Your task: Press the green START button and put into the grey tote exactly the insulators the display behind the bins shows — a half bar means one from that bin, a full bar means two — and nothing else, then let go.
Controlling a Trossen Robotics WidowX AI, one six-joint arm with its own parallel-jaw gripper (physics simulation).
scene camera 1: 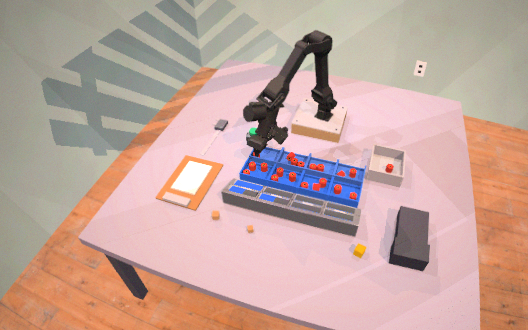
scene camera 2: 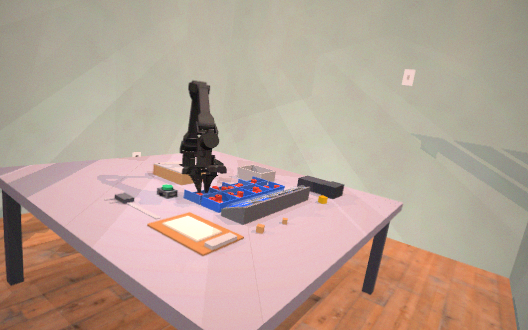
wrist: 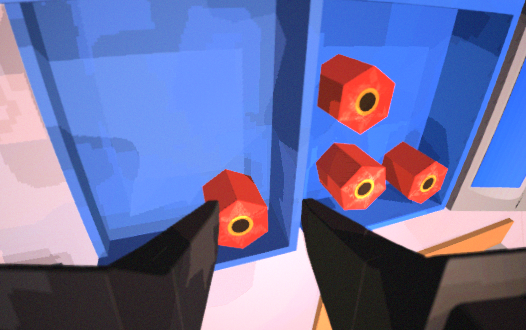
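My gripper is partly open and points down over the back-left blue bin. In the wrist view, a red insulator shows between and beyond the fingertips, its left edge covered by the left finger; it is not gripped. Three insulators lie in the adjoining front bin. The blue bins hold several more. The grey tote has one red insulator inside. The green START button is partly hidden in scene view 1. The display shows blue bars in its two left panels.
An orange clipboard lies left of the bins. A black block stands at the right. A yellow cube and two small orange cubes lie before the display. A dark-headed tool lies at the left.
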